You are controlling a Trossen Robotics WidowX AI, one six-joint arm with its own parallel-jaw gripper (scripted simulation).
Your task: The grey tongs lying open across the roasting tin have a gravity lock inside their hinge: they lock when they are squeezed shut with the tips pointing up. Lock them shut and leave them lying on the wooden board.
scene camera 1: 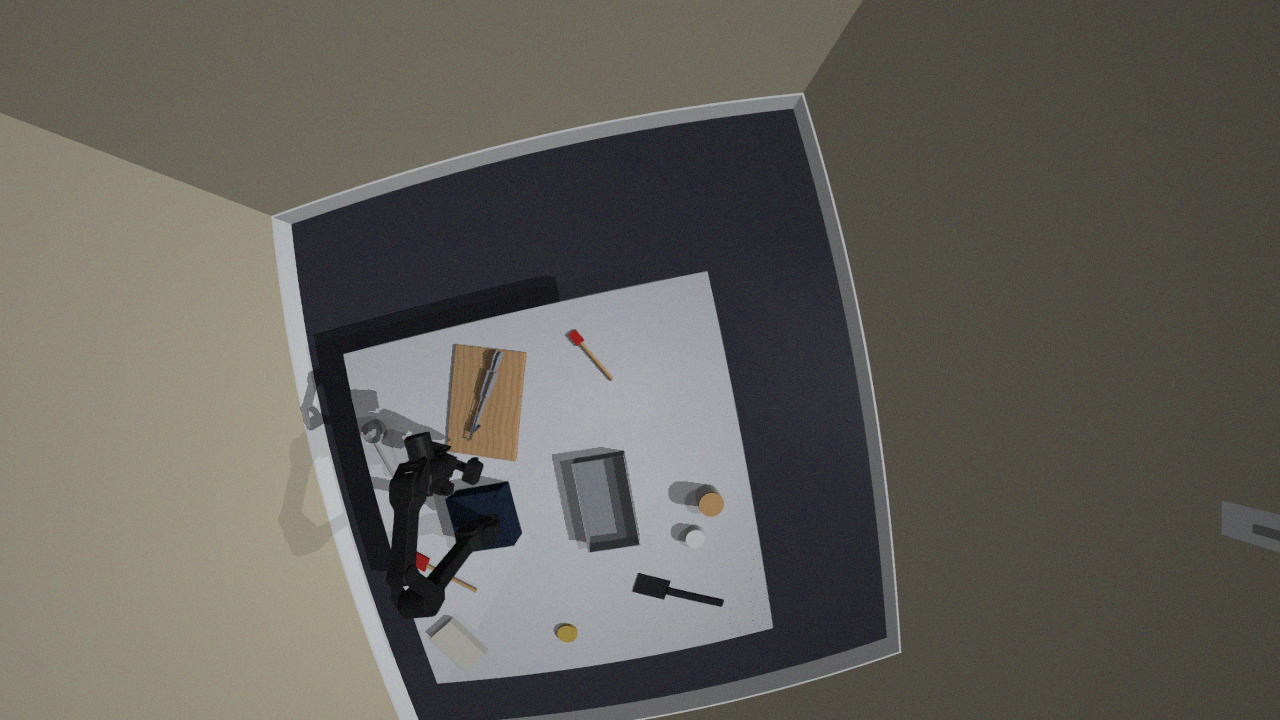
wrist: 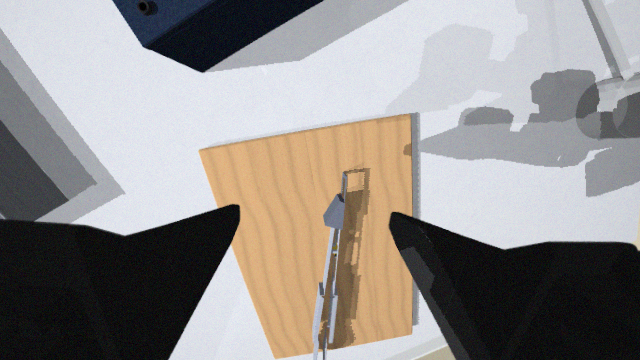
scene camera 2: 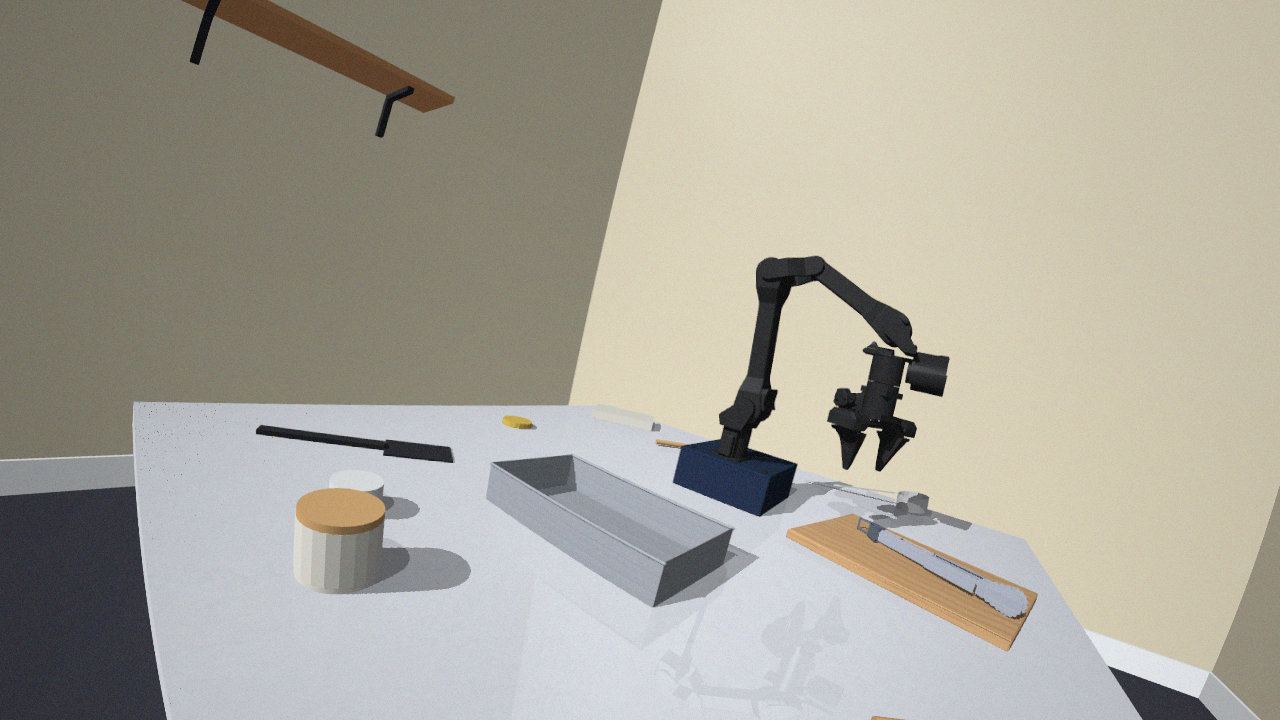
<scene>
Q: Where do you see a roasting tin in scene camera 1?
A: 602, 483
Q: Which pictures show my gripper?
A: Scene camera 1, the wrist view and scene camera 2: all of them.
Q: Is my gripper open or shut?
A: Open.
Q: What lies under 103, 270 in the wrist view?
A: My gripper.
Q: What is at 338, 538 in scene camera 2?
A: A lidded jar.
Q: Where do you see a black spatula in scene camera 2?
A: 401, 449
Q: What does my gripper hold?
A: Nothing.
</scene>
